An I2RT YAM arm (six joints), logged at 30 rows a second.
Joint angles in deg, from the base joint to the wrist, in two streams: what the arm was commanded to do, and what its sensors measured. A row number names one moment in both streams.
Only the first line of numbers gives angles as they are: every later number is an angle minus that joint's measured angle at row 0.
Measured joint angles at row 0:
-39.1 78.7 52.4 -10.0 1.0 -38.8
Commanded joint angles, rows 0 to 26:
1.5 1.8 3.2 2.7 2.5 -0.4
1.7 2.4 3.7 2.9 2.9 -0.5
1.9 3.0 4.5 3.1 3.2 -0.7
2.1 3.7 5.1 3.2 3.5 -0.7
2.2 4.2 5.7 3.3 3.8 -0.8
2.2 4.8 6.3 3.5 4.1 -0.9
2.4 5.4 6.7 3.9 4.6 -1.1
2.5 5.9 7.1 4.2 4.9 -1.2
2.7 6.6 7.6 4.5 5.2 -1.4
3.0 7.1 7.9 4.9 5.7 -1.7
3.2 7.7 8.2 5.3 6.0 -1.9
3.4 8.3 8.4 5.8 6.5 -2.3
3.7 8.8 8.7 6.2 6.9 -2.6
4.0 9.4 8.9 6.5 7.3 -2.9
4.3 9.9 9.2 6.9 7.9 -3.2
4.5 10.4 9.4 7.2 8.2 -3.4
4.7 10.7 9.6 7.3 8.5 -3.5
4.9 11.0 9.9 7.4 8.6 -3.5
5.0 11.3 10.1 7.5 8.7 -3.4
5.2 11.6 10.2 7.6 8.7 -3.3
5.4 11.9 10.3 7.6 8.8 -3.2
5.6 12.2 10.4 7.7 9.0 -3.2
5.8 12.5 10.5 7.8 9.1 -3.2
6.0 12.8 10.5 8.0 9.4 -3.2
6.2 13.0 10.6 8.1 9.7 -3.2
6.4 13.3 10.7 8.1 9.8 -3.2
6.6 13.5 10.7 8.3 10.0 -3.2
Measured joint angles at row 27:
5.9 12.3 9.1 6.9 8.7 -2.8
